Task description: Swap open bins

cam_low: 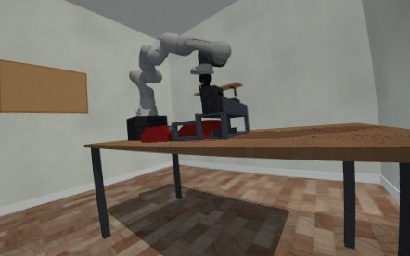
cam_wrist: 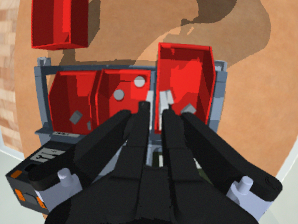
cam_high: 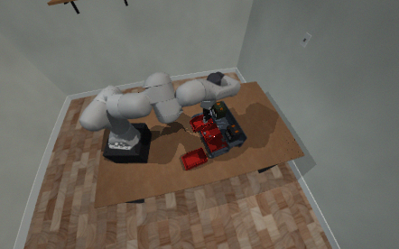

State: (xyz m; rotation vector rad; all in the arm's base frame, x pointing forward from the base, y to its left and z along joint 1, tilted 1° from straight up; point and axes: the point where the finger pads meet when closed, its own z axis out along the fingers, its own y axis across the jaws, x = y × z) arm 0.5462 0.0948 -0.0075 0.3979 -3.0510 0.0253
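The grey shelf lip is 150 mm below my hand, 70 mm to the right of it and 30 mm behind it. The rest, counted from my hand: black box (180 mm ahead, 140 mm to the right).
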